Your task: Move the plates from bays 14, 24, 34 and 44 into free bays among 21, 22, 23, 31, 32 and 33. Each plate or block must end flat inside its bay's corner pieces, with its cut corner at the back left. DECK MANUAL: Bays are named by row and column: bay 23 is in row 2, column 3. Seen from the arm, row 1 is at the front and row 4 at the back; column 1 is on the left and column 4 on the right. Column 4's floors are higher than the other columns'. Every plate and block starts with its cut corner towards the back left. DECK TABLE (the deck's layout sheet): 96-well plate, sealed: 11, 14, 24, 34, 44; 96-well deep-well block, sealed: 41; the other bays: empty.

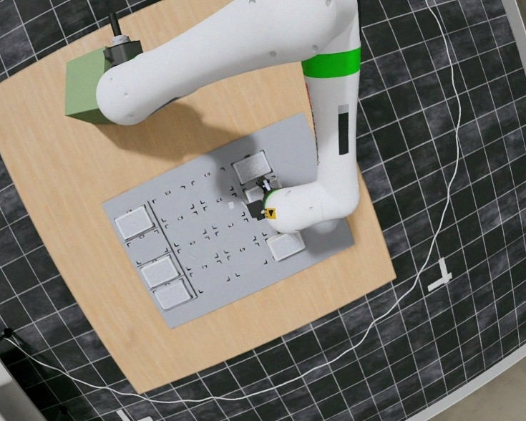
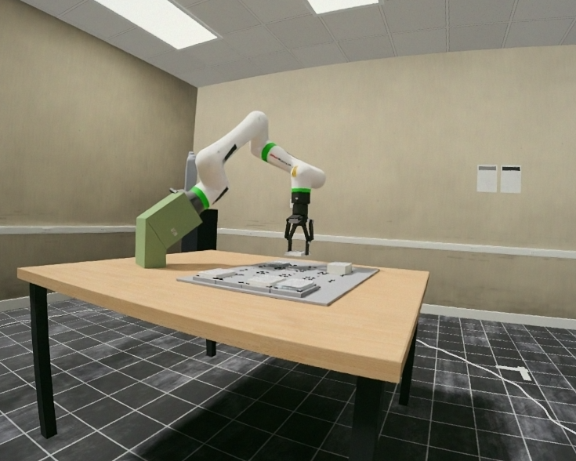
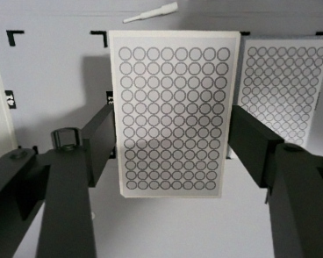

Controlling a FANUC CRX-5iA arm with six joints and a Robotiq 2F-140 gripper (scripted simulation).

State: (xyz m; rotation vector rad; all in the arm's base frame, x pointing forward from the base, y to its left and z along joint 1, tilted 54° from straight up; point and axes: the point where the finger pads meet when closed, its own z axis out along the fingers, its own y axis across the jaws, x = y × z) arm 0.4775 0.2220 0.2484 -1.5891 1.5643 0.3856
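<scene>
Right now the sealed plate is 11 cm behind my hand, 2 cm to the right of it and 9 cm below it. From my hand the other things lie so: white block: 21 cm ahead, 4 cm to the left, 7 cm below.
</scene>
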